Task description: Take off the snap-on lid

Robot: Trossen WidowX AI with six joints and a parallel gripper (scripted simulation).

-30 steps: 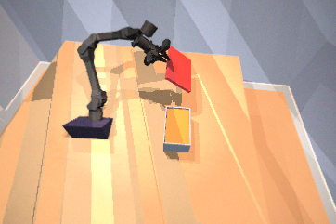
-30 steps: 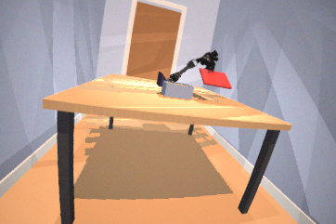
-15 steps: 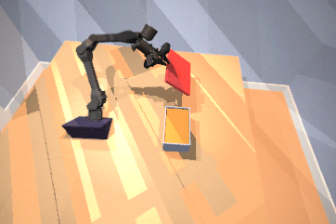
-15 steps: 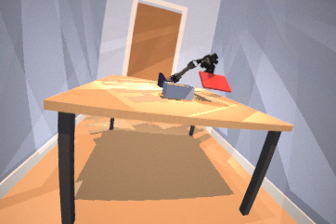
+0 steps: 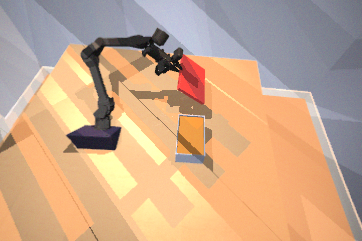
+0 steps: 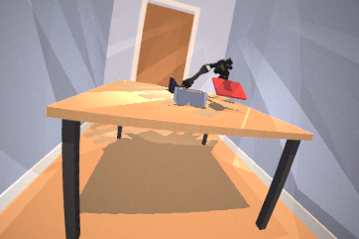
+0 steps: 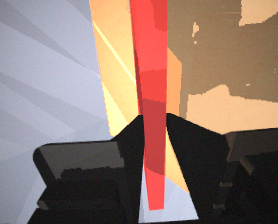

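The lid is 7 cm ahead of my gripper tip and 5 cm below it. From my gripper tip the other things lie so: storage box 8 cm ahead, 30 cm to the right, 15 cm below.
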